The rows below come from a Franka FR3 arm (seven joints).
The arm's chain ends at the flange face. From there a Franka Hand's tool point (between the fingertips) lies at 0.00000 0.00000 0.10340 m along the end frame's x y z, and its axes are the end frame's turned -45 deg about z.
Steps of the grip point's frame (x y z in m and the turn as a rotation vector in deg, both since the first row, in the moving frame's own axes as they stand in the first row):
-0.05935, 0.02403, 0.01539, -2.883, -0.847, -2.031
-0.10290, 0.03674, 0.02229, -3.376, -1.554, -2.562
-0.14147, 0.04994, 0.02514, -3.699, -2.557, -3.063
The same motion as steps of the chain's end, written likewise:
-0.02766, 0.05425, 0.01553, -2.638, 1.440, -2.031
-0.04925, 0.09251, 0.02251, -3.486, 1.288, -2.562
-0.06639, 0.12741, 0.02546, -4.424, 0.808, -3.063

